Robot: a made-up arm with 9 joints.
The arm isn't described. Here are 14 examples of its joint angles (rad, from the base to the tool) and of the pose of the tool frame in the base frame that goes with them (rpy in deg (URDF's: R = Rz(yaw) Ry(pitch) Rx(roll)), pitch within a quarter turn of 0, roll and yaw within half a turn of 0; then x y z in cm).
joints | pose
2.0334 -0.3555 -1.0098 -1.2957 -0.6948 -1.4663 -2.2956 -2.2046 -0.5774 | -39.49 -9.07 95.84 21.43 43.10 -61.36
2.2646 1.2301 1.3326 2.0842 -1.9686 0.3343 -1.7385 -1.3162 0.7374 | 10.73 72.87 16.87 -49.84 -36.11 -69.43
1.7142 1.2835 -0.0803 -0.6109 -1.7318 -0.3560 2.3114 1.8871 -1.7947 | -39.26 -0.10 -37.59 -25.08 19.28 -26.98
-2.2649 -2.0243 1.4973 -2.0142 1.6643 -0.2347 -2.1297 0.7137 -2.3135 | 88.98 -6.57 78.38 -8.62 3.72 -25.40
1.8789 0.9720 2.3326 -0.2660 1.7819 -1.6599 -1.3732 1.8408 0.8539 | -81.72 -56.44 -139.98 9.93 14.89 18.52
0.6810 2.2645 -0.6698 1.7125 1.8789 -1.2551 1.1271 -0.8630 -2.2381 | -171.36 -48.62 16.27 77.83 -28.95 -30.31
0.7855 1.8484 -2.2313 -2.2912 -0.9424 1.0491 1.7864 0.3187 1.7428 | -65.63 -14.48 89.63 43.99 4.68 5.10
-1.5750 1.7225 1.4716 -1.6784 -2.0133 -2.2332 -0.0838 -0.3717 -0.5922 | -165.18 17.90 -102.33 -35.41 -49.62 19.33
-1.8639 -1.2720 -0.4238 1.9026 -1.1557 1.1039 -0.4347 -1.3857 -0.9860 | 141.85 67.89 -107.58 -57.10 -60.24 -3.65
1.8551 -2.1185 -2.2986 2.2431 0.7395 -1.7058 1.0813 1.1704 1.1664 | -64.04 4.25 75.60 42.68 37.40 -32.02
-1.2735 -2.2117 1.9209 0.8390 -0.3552 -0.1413 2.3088 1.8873 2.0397 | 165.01 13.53 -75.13 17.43 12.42 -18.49
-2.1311 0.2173 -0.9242 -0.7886 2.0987 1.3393 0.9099 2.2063 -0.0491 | -172.76 -58.35 28.26 -64.65 -45.20 -22.52
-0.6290 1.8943 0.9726 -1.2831 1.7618 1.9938 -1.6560 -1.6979 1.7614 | -12.88 44.45 106.36 85.76 60.29 -4.18
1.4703 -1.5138 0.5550 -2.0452 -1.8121 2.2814 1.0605 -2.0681 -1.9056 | 134.34 30.84 11.45 18.07 -18.31 3.67
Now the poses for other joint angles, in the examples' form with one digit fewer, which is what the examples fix.
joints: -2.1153 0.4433 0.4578 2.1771 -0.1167 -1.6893 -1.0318 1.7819 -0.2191
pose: 66.6 44.7 45.6 -27.1 -28.1 -26.6
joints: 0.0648 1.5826 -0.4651 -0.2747 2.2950 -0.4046 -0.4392 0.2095 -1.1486
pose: -3.5 -35.0 127.9 -6.2 32.2 -34.2
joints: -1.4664 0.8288 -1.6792 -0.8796 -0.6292 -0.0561 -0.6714 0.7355 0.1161
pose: -89.2 -8.6 137.6 -44.8 -8.7 -9.5
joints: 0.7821 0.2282 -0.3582 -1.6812 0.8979 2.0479 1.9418 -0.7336 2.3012
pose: 52.4 -31.9 -55.0 26.3 -28.7 -23.6
